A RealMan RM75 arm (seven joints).
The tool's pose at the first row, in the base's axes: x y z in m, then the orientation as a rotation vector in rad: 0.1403, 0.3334, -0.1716, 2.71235, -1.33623, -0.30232
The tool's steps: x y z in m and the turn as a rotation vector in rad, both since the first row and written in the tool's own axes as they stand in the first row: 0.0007, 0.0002, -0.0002, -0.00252, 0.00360, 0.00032; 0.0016, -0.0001, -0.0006, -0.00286, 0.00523, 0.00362; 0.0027, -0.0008, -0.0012, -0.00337, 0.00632, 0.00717; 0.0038, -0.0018, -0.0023, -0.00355, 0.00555, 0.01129; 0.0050, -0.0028, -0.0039, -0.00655, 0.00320, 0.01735; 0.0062, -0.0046, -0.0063, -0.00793, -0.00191, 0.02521; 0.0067, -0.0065, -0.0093, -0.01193, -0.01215, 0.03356; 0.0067, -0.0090, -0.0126, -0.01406, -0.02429, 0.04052; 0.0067, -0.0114, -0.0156, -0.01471, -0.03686, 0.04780; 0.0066, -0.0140, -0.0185, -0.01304, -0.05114, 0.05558; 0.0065, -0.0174, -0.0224, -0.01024, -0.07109, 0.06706; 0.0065, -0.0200, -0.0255, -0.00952, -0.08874, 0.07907; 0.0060, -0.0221, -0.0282, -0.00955, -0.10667, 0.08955; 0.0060, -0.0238, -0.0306, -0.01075, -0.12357, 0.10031
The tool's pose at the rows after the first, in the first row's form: 0.1406, 0.3327, -0.1715, 2.70930, -1.33443, -0.29875; 0.1415, 0.3322, -0.1712, 2.70620, -1.33817, -0.29638; 0.1428, 0.3318, -0.1709, 2.70289, -1.34229, -0.29485; 0.1445, 0.3315, -0.1702, 2.69980, -1.34779, -0.29567; 0.1463, 0.3312, -0.1690, 2.69328, -1.35477, -0.30017; 0.1489, 0.3313, -0.1671, 2.68724, -1.36563, -0.30740; 0.1514, 0.3321, -0.1646, 2.67967, -1.37705, -0.32324; 0.1540, 0.3336, -0.1618, 2.67493, -1.38808, -0.34078; 0.1566, 0.3351, -0.1593, 2.67107, -1.40037, -0.35807; 0.1592, 0.3368, -0.1569, 2.66885, -1.41495, -0.37642; 0.1626, 0.3389, -0.1537, 2.66535, -1.43633, -0.40182; 0.1653, 0.3405, -0.1512, 2.65903, -1.45663, -0.42518; 0.1672, 0.3422, -0.1489, 2.65306, -1.47453, -0.44956; 0.1691, 0.3433, -0.1468, 2.64548, -1.49181, -0.47314
